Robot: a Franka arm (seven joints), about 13 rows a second.
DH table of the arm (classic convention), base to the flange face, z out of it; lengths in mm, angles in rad. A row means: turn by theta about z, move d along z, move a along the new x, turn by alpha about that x. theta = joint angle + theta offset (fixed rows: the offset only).
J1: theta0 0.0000, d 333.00, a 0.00, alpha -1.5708
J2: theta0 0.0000, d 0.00, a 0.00, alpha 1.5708
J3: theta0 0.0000, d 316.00, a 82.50, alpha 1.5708
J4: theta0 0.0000, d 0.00, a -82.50, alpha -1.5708
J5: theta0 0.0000, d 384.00, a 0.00, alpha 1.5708
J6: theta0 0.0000, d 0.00, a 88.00, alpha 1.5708
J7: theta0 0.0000, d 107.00, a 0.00, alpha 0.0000
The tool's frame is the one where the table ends.
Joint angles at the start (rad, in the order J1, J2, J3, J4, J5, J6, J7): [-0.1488 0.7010 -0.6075 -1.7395 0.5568 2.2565 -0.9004]
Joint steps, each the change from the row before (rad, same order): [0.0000 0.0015 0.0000 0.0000 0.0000 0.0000 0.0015]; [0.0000 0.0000 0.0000 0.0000 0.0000 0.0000 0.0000]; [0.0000 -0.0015 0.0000 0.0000 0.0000 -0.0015 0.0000]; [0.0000 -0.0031 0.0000 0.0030 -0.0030 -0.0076 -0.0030]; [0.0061 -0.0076 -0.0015 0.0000 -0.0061 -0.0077 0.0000]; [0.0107 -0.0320 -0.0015 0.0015 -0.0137 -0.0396 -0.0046]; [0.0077 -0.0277 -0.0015 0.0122 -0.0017 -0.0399 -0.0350]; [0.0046 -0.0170 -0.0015 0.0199 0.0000 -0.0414 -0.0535]
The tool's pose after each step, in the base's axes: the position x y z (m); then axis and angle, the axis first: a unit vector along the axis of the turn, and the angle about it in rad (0 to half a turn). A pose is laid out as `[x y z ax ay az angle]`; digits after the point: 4 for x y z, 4 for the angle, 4 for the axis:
[0.5153 -0.4145 0.2261 -0.9983 0.0584 -0.0084 3.1004]
[0.5153 -0.4145 0.2261 -0.9983 0.0584 -0.0084 3.1004]
[0.5153 -0.4144 0.2268 -0.9983 0.0583 -0.0087 3.0993]
[0.5162 -0.4140 0.2291 -0.9984 0.0552 -0.0083 3.0963]
[0.5184 -0.4110 0.2331 -0.9987 0.0506 -0.0079 3.0944]
[0.5231 -0.4031 0.2490 -0.9992 0.0381 -0.0084 3.0733]
[0.5294 -0.3970 0.2667 -0.9998 0.0133 -0.0152 3.0523]
[0.5356 -0.3925 0.2815 -0.9996 -0.0203 -0.0203 3.0333]

